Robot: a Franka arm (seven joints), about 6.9 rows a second.
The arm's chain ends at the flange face. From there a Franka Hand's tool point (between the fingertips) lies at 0.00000 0.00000 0.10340 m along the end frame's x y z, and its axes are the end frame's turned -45 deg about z.
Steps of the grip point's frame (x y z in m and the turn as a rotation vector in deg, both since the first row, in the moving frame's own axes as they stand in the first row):
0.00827 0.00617 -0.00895 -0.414 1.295 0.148
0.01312 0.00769 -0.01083 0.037 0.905 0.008
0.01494 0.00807 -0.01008 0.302 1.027 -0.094
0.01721 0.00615 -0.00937 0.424 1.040 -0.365
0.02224 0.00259 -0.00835 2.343 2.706 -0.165
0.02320 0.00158 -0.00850 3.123 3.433 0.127
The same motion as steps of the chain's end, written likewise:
0.00803 -0.00036 -0.00892 0.623 1.208 0.148
0.01361 -0.00264 -0.01082 0.666 0.614 0.008
0.01535 -0.00316 -0.01006 0.940 0.513 -0.094
0.01574 -0.00595 -0.00935 1.035 0.436 -0.365
0.01710 -0.00746 -0.00815 3.570 0.257 -0.165
0.01712 -0.00693 -0.00816 4.636 0.219 0.127

